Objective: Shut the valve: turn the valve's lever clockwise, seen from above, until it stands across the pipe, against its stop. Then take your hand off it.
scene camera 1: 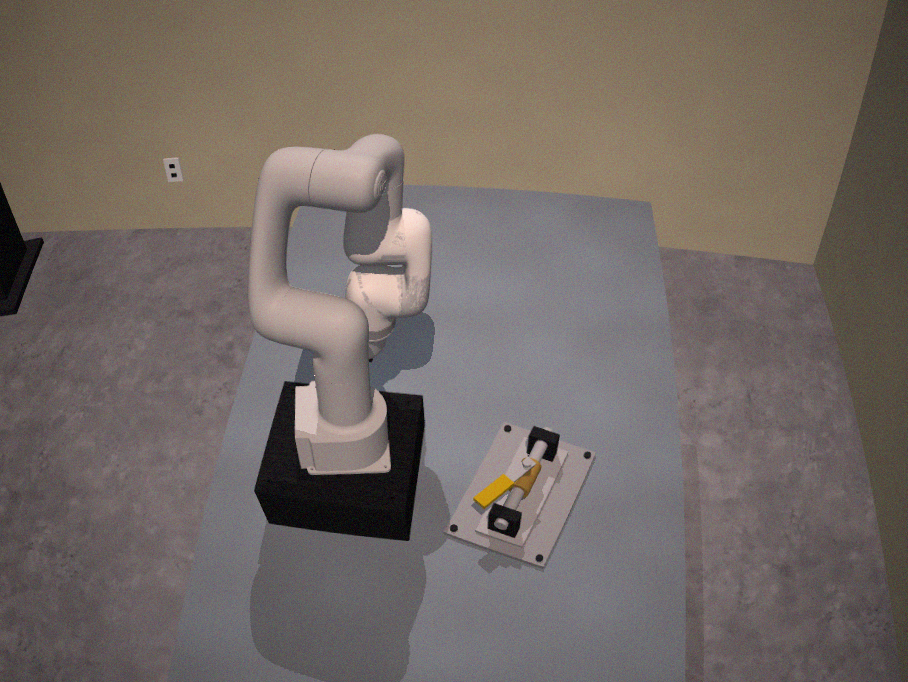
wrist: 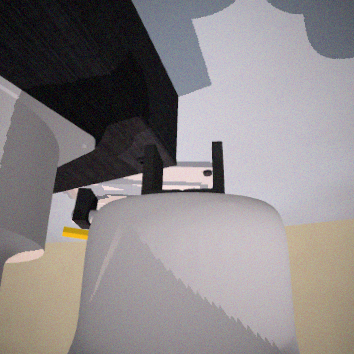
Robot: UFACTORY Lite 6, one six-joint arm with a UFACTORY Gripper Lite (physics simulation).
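The valve's yellow lever slants away from the pipe at an acute angle in the scene view, its free end toward the robot's base. It stands neither along the pipe nor squarely across it. The pipe sits between two black brackets on a pale board. My gripper is open, with no object between its two dark fingers. It is well away from the lever, on the far side of the robot's base in the scene view, where its fingers are mostly hidden by the arm.
The arm's base stands on a black block, left of the valve board in the scene view. The blue-grey table carries both. A black bracket shows beside the lever in the wrist view. A wall is behind the table.
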